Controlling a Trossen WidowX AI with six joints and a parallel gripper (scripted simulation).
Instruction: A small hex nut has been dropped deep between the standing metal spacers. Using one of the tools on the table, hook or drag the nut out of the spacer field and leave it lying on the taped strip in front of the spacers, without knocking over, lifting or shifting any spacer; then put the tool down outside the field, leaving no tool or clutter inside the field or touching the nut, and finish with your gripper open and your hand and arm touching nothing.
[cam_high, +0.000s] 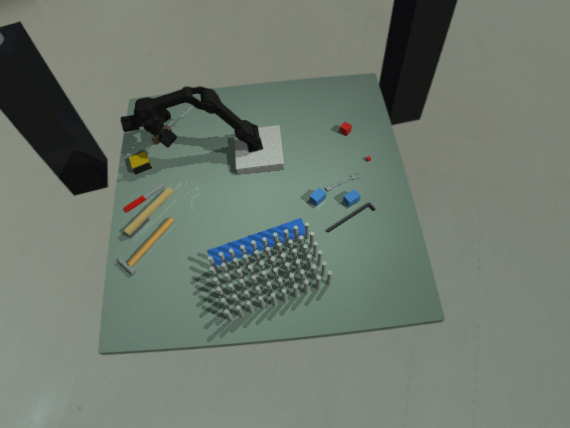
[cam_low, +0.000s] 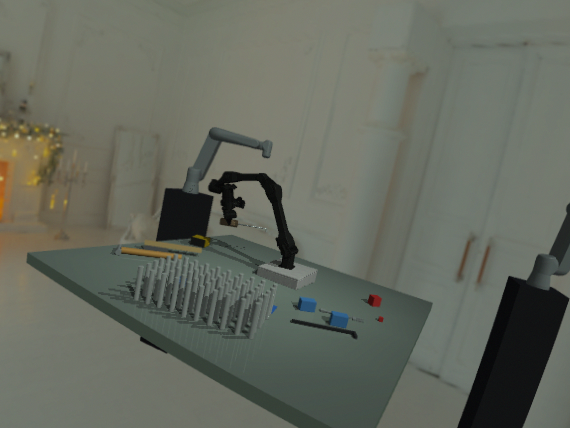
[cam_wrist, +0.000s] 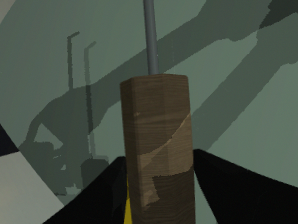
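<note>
The yellow block lies 140 mm to the right of my gripper tip and 140 mm below it. Also, from my gripper tip: red-handled screwdriver 190 mm ahead, 140 mm to the right, 150 mm below; blue taped strip 530 mm ahead, 300 mm to the left, 160 mm below; hex nut 540 mm ahead, 390 mm to the left, 160 mm below.
</note>
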